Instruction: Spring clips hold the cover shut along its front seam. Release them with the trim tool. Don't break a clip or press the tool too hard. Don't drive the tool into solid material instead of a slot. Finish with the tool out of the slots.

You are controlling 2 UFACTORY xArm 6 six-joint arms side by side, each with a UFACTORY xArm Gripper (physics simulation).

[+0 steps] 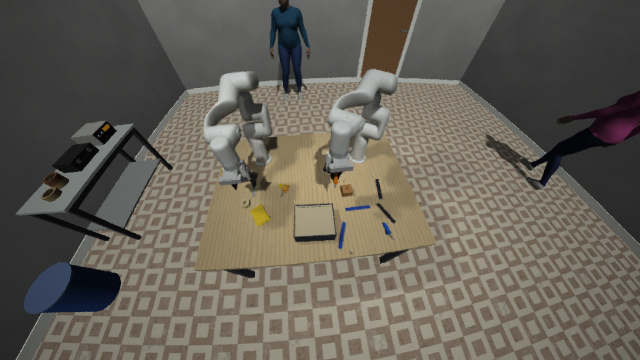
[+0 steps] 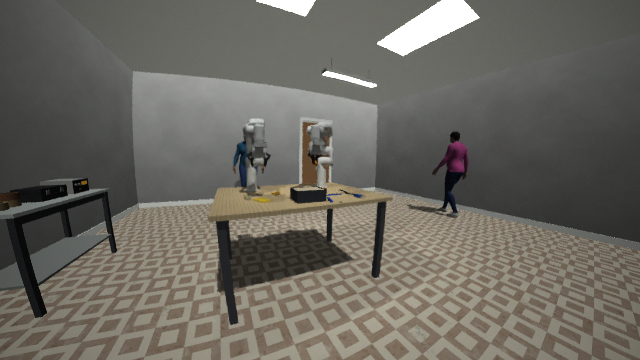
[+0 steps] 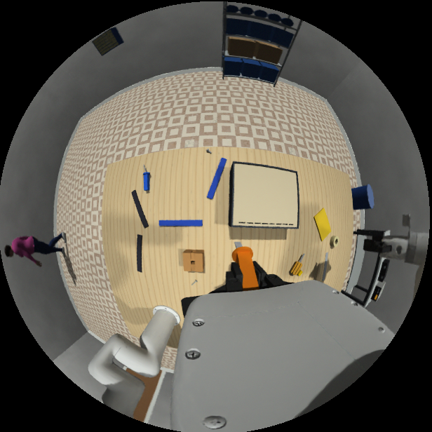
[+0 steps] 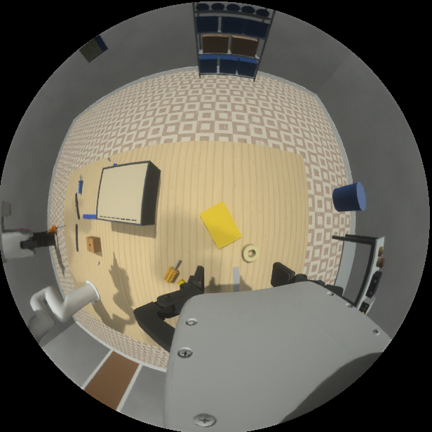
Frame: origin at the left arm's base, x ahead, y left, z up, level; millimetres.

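Seen in the pictures: left gripper, fingertip midpoint: (image 1: 334, 177) (image 2: 314, 163); right gripper, fingertip midpoint: (image 1: 245, 186) (image 2: 258, 166); left arm's base, origin of the base link: (image 1: 357, 157); right arm's base, origin of the base link: (image 1: 263, 159) (image 2: 252, 190).
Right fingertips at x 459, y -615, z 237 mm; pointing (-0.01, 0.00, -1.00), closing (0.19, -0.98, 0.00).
Note:
Offsets run from my right fingertips to a thing's top centre.
The box with a cream cover @(343 mm left, 81 mm ahead, 154 mm down) (image 1: 314, 220) (image 2: 308, 193) (image 3: 265, 195) (image 4: 124, 192) and dark walls stands on the table. A row of dark slots runs along the cover's seam edge nearest the arms. My left gripper (image 3: 242, 272) (image 1: 336, 175) is shut on the trim tool @(437 mm left, 54 mm back, 70 mm up) (image 3: 246, 265) (image 1: 336, 179) (image 4: 52, 229), which has an orange handle and a grey tip. The tool is above the table, apart from the box, on the arms' side of the seam. The state of the clips inside the slots cannot be made out. My right gripper (image 4: 239, 276) (image 1: 245, 186) is open and empty, above the table.
A brown block (image 3: 193, 261), blue bars (image 3: 180, 223) (image 3: 216, 178), black bars (image 3: 140, 208) (image 3: 139, 253) and a blue screwdriver (image 3: 146, 181) lie on one side of the box. A yellow sheet (image 4: 220, 225), a tape ring (image 4: 250, 253), an orange-yellow tool (image 4: 172, 273) and a grey strip (image 4: 236, 278) lie on the other.

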